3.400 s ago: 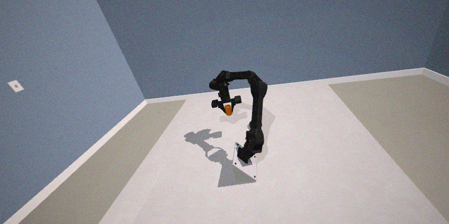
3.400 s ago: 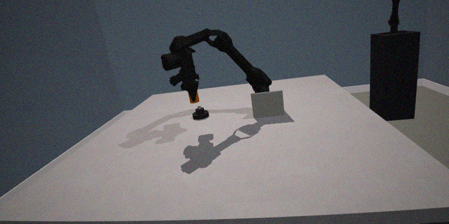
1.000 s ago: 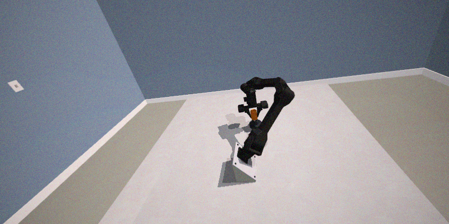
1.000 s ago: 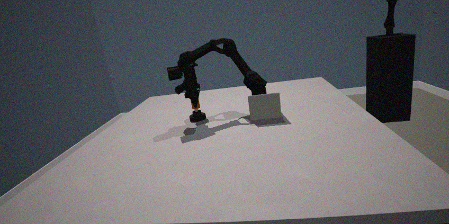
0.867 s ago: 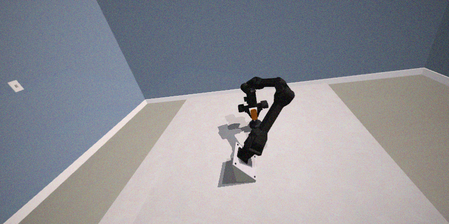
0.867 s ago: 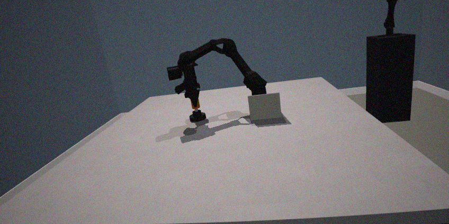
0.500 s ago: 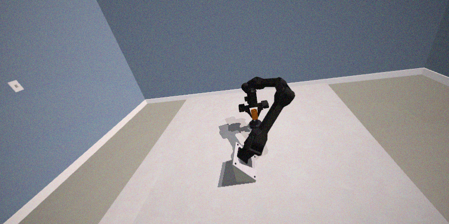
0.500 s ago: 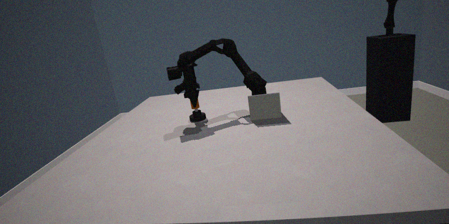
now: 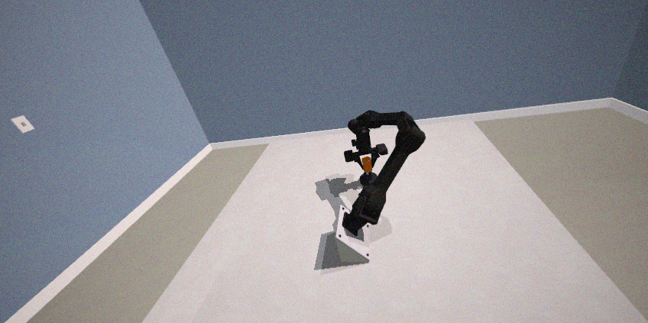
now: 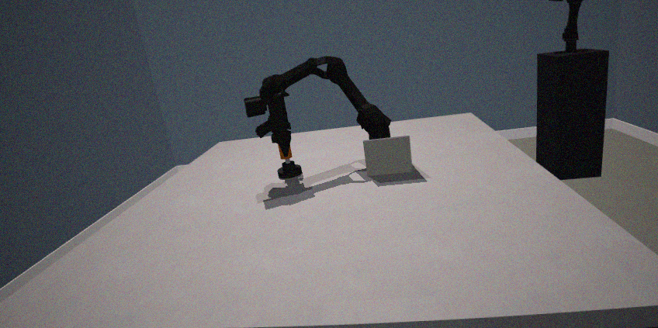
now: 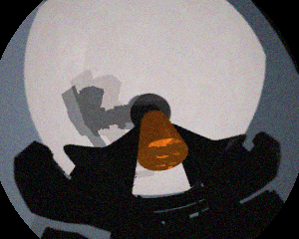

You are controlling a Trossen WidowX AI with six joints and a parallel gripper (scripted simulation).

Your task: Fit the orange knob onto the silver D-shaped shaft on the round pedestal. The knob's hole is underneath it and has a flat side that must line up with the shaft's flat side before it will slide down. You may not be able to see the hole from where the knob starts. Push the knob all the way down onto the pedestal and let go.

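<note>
Now: gripper tip 4 cm above the round pedestal. Also, from my gripper tip: orange knob: 3 cm above.
</note>
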